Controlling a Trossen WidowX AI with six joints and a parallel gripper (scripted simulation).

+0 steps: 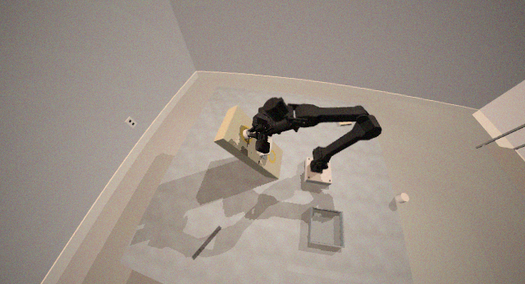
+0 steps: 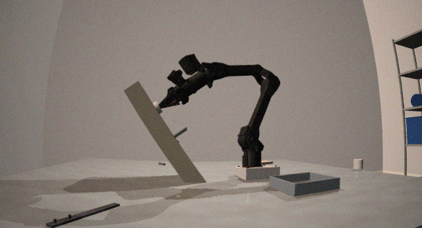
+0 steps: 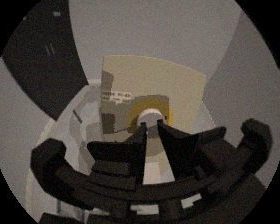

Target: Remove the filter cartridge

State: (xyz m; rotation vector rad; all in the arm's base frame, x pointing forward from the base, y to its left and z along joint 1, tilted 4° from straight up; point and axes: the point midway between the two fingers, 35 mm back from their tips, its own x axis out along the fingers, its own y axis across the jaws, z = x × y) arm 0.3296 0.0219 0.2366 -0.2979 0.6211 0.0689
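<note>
Right now the tan service panel is 9 cm below my gripper tip and 2 cm behind it. The rest, counted from my gripper tip: white round filter cartridge: 1 cm below, 1 cm ahead; small white cup: 84 cm behind, 24 cm below, 8 cm to the left; grey tray: 42 cm behind, 27 cm to the left, 25 cm below.
</note>
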